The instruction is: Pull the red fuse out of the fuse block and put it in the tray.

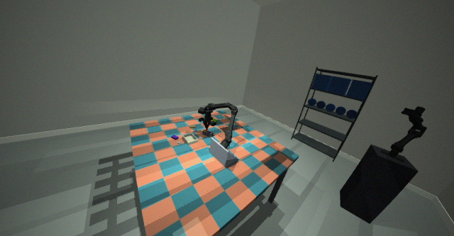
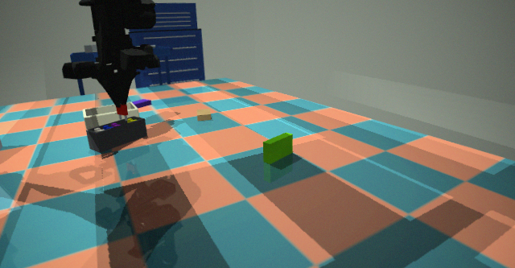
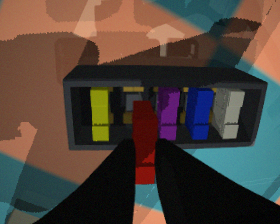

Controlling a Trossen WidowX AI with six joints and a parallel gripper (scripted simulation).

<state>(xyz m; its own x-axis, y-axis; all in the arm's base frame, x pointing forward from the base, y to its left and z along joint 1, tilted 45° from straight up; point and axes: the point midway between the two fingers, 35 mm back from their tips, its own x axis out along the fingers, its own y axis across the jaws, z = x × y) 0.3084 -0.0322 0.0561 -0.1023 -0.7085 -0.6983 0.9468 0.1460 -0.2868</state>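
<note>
Now: gripper tip 50 mm above the purple fuse, 20 mm past it and 10 mm to the left of it. The rest, counted from my gripper tip: red fuse (10 mm below); then yellow fuse (50 mm below, 20 mm ahead, 10 mm to the left); then blue fuse (50 mm below, 30 mm behind, 10 mm to the right).
</note>
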